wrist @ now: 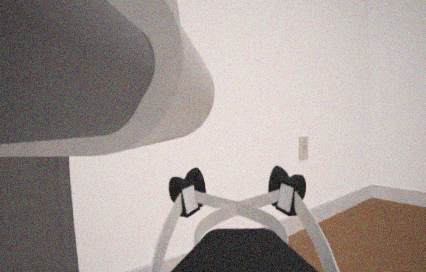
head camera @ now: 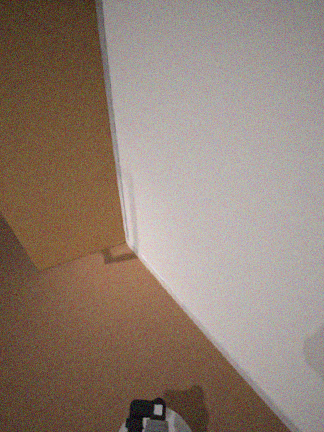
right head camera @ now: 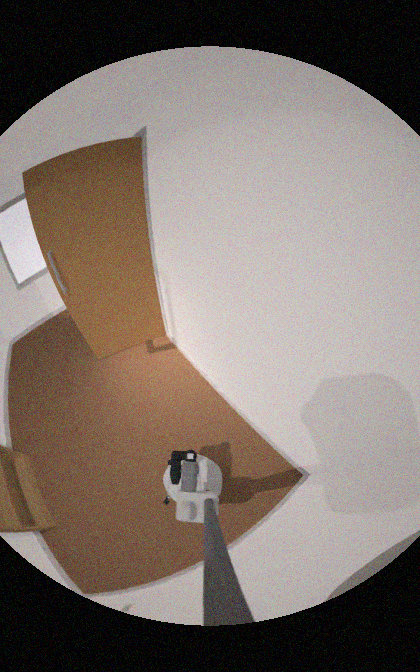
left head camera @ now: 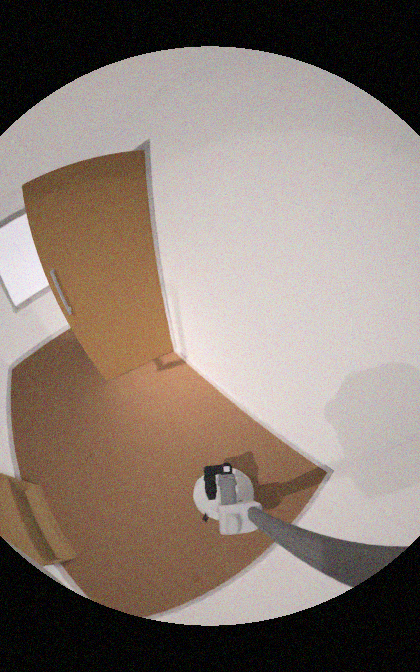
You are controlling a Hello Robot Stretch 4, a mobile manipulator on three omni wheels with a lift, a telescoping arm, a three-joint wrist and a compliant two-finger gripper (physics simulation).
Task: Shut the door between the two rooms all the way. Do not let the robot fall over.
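Observation:
The brown door stands open, its right edge against the grey trim by the white wall and its left edge out over the floor. A grey bar handle is upright near that free left edge. The doorway opening is hidden. My gripper is open and empty in the wrist view, its black fingertips wide apart in front of a white wall. It is well away from the door. In the head views the wrist parts show above the round base, but the fingers cannot be made out.
A long white wall runs from the door to a corner right of my base. A light wooden shelf unit stands at the lower left. A bright window shows behind the door. A wall outlet shows in the wrist view.

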